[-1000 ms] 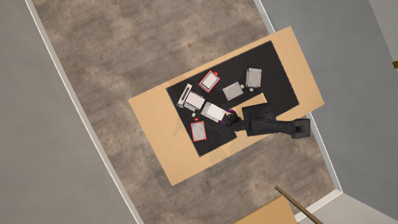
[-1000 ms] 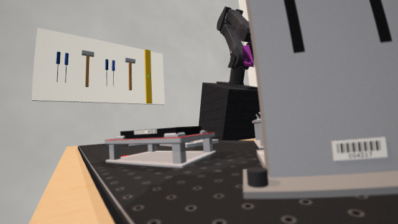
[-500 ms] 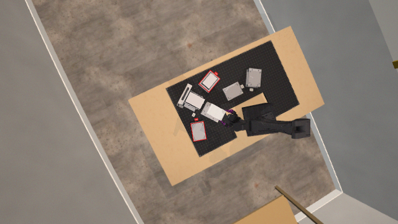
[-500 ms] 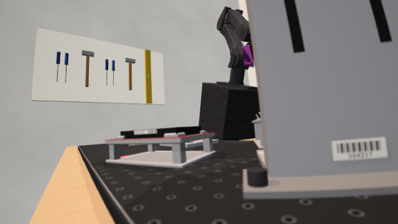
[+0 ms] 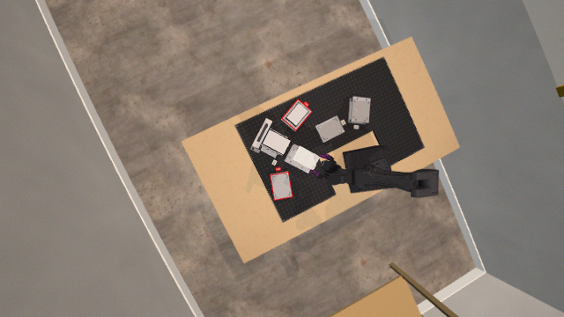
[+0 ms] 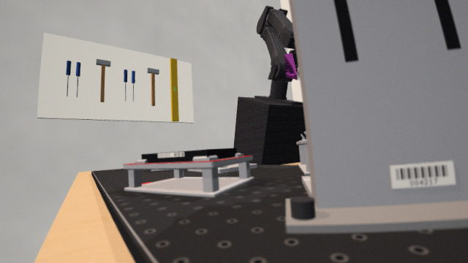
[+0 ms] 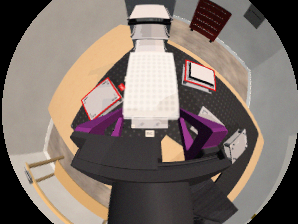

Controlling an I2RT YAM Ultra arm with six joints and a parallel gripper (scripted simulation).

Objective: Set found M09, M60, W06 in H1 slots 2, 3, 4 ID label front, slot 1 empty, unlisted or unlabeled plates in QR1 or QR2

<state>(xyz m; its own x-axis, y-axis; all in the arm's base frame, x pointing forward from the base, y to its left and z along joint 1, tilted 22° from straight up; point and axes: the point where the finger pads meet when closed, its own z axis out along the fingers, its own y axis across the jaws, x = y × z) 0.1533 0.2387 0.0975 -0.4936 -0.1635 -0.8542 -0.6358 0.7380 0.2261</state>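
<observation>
Now: the white well plate 4 cm ahead of my hand and 4 cm to the left of it. Round my hand: plate hotel H1: 24 cm ahead, 20 cm to the left, 7 cm below; red-rimmed nest: 7 cm behind, 21 cm to the left, 18 cm below; black-sided plate: 30 cm ahead, 5 cm to the right, 17 cm below.
</observation>
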